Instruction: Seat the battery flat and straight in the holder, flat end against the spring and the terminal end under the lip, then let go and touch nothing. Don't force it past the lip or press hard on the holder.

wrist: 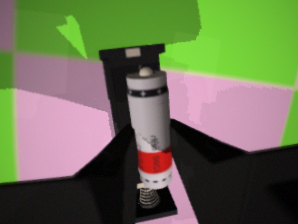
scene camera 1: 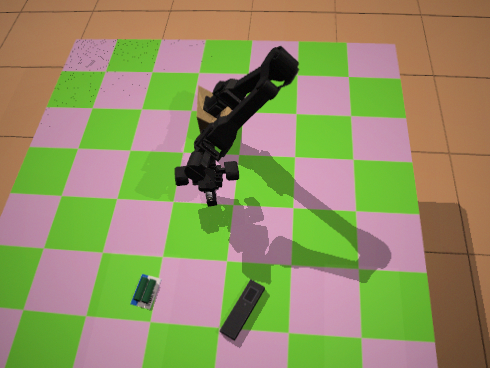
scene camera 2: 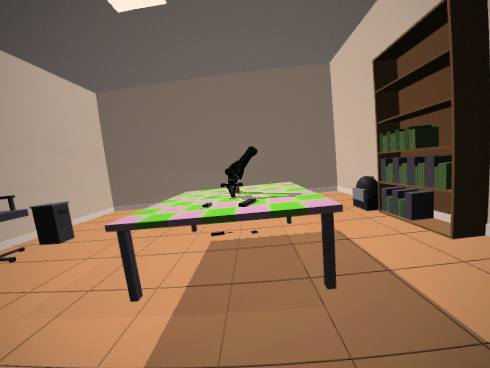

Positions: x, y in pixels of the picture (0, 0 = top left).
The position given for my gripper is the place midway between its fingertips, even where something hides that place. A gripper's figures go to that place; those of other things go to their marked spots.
Labels:
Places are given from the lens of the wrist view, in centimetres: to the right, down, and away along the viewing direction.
my gripper [wrist: 150, 128]: 0, 1, 11
battery [wrist: 148, 94]: 0, -1, 9

